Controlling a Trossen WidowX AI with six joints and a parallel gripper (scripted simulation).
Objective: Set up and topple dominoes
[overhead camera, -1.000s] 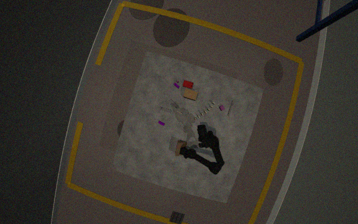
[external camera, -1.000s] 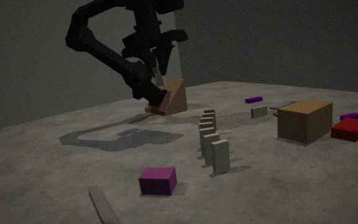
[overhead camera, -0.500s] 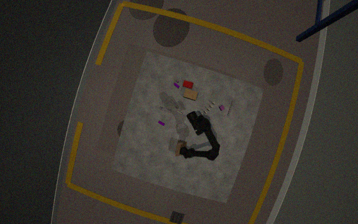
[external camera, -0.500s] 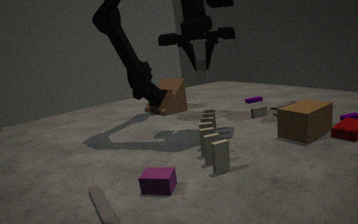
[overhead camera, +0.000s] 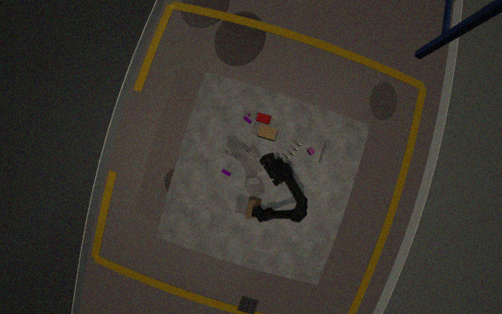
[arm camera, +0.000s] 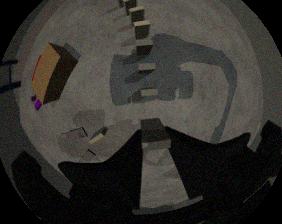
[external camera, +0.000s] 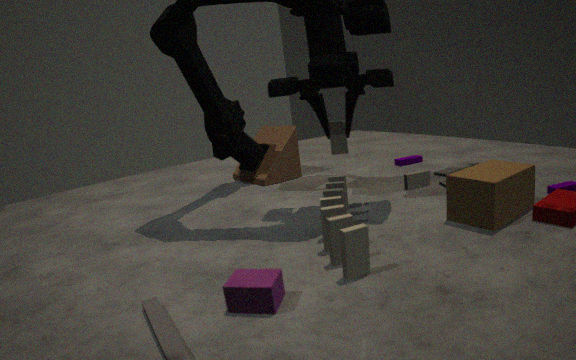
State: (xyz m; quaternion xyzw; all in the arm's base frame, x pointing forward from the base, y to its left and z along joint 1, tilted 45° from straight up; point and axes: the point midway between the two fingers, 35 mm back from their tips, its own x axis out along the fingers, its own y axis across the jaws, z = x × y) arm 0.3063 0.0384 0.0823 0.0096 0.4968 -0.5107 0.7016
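Now: gripper tip 28 cm to the right of the small purple bar, 9 cm past it and 9 cm above it. Round my gripper tip: red block (34 cm ahead, 10 cm to the left, 9 cm below); magenta cube (28 cm to the right, 18 cm ahead, 9 cm below); tan box (24 cm ahead, 7 cm below, 6 cm to the left).
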